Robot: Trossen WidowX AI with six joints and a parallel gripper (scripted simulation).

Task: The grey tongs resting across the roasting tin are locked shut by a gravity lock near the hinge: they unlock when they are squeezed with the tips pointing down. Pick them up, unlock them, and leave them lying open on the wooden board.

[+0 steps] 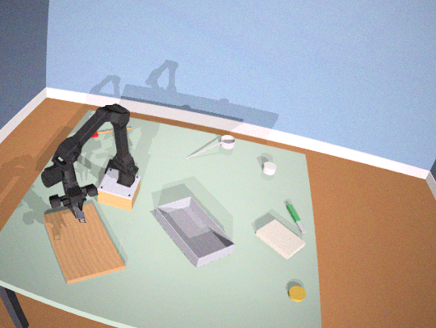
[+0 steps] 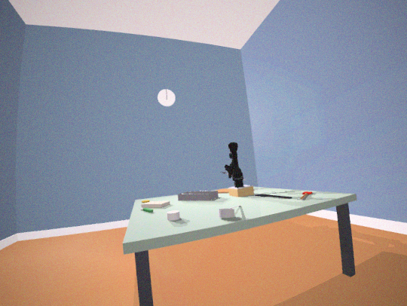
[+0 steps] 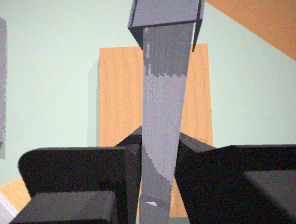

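Now: the wooden board 13 cm below my gripper tip and 1 cm behind it. Round my gripper tip: red spatula: 75 cm to the left, 26 cm behind, 13 cm below; then cream block: 74 cm ahead, 33 cm to the left, 12 cm below; then grey roasting tin: 39 cm ahead, 23 cm to the left, 11 cm below.
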